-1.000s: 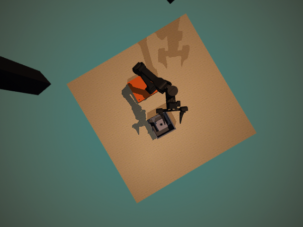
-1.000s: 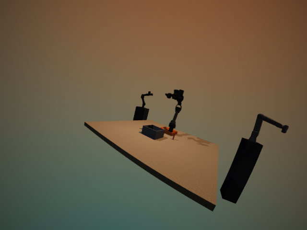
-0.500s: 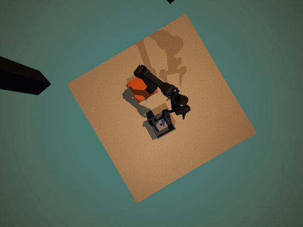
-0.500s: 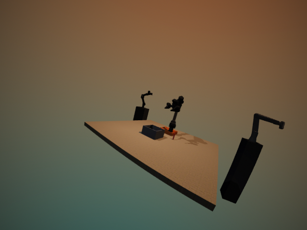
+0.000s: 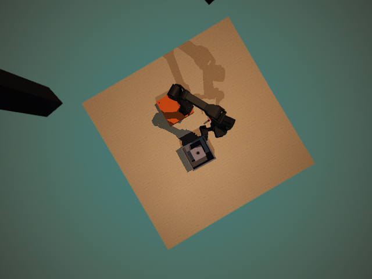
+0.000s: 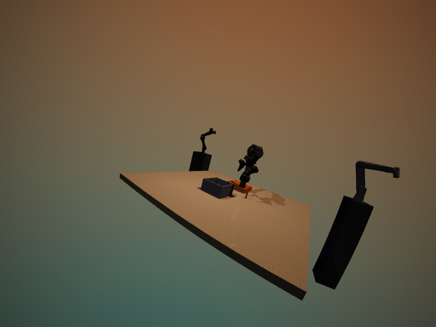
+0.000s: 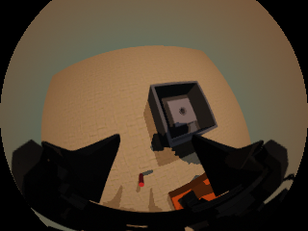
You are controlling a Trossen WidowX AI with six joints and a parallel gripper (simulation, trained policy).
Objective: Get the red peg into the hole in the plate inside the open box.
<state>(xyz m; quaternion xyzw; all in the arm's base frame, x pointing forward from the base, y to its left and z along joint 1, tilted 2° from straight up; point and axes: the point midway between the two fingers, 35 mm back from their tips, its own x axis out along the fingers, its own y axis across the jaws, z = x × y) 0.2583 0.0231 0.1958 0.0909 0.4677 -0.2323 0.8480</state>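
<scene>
Right now the red peg is 100 mm behind my gripper tip, 70 mm to the left of it and 170 mm below it. From my gripper tip the other things lie so: dark box: 30 mm ahead, 150 mm to the right, 180 mm below; then plate: 30 mm ahead, 150 mm to the right, 170 mm below.
</scene>
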